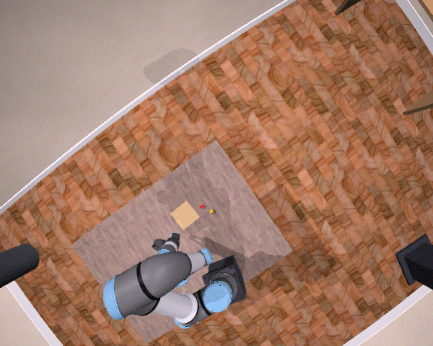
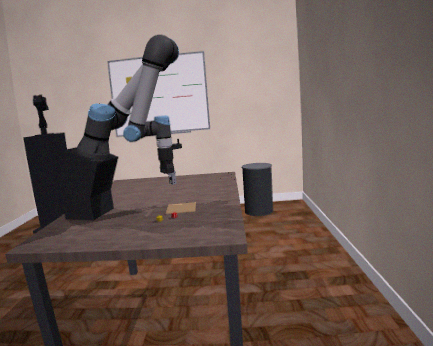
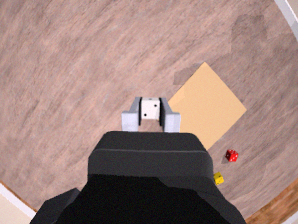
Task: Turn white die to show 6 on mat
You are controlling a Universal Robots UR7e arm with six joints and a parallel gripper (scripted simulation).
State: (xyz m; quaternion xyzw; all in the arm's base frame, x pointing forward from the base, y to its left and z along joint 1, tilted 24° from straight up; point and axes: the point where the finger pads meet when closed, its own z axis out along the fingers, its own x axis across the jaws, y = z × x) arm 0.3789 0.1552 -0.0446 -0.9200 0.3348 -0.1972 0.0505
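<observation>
The tan mat lies 12 cm below my hand, 10 cm to the right of it and 6 cm ahead of it. From my hand the other things lie so: yellow die 26 cm to the right, 11 cm below; white die 1 cm below; red die 23 cm to the right, 11 cm below, 6 cm ahead.
</observation>
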